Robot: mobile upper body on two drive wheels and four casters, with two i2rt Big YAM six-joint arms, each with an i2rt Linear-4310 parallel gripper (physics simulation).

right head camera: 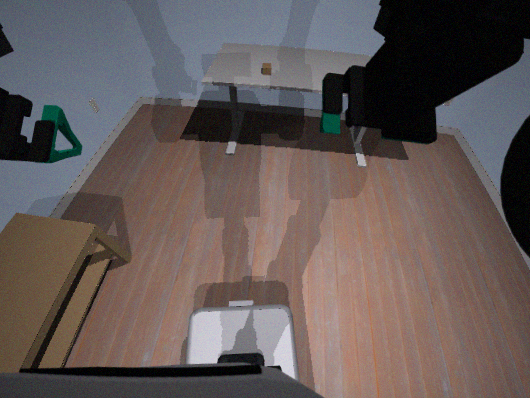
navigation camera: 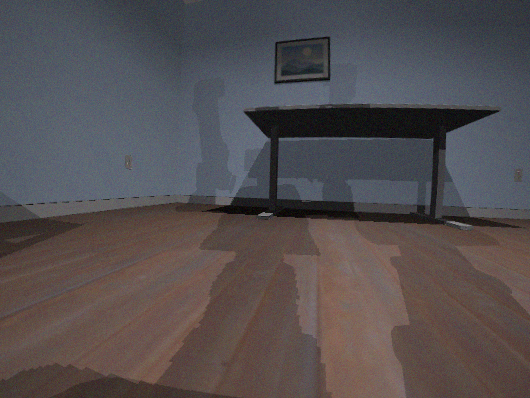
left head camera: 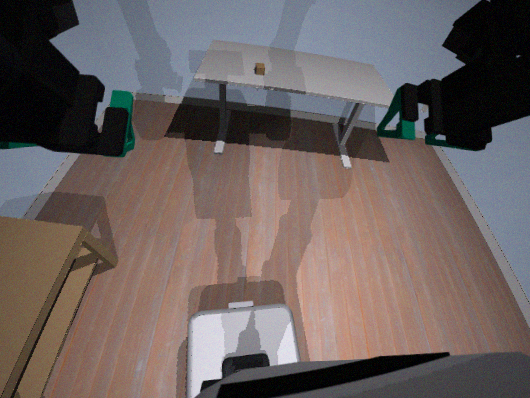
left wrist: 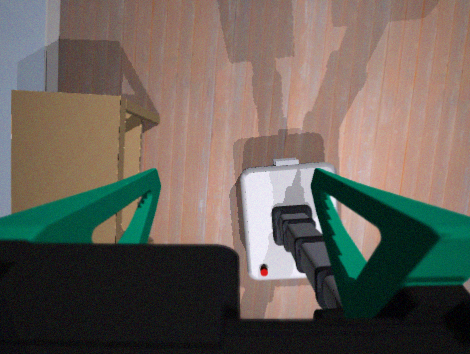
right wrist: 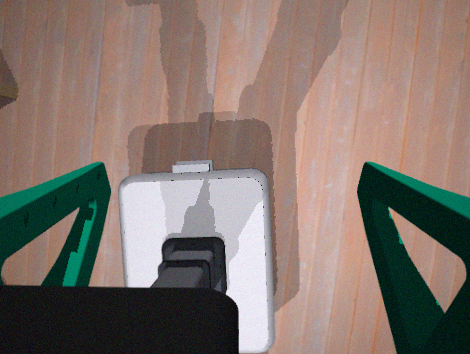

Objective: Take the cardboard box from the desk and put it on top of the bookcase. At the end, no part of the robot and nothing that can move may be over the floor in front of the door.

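Frame: origin at the left arm's base, x left, y back, z up, level; millimetres.
Seen in the pictures: left gripper, fingertip midpoint: [right head camera: 51,148] [left head camera: 95,141] [left wrist: 235,177]; right gripper, fingertip midpoint: [right head camera: 352,131] [left head camera: 402,136] [right wrist: 234,176].
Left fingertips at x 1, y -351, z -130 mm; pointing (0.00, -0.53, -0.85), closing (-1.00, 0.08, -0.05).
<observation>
A point is followed by its place in that frame.
A small brown cardboard box [left head camera: 260,68] @[x -426, y -1769, z -643 mm] [right head camera: 266,68] @[x -424, y -1769, z -643 mm] stands on the white-topped desk [left head camera: 330,72] @[x -1032, y -1919, z -690 mm] [right head camera: 312,62] @[x -818, y -2013, z -690 mm] [navigation camera: 350,122] @[x -708, y -1863, z -715 mm], left of its middle, at the far wall. The box does not show in the navigation camera. My left gripper [left wrist: 235,177] @[x 1, y -351, z -130 mm] is open and empty, high above the floor. My right gripper [right wrist: 234,176] @[x -444, y -362, z -121 mm] is open and empty too, raised at the right of the left head camera view. Both are well short of the desk and far from the box. The bookcase and the door do not show plainly in any view.
A tan wooden furniture piece [left head camera: 35,250] @[x 737, y -585, z -960 mm] [right head camera: 45,245] @[x 787, y -585, z -960 mm] [left wrist: 65,145] @[x 845, y -507, z -959 mm] with an open lower part stands at the left. My white base [left head camera: 205,340] @[x -48, y -185, z -1150 mm] [left wrist: 257,225] @[x -38, y -7, z -1150 mm] [right wrist: 245,220] @[x -403, y -156, z -1150 mm] is at the bottom. A framed picture [navigation camera: 302,60] @[x -399, y -2397, z 72 mm] hangs above the desk. Walls run along both sides.
</observation>
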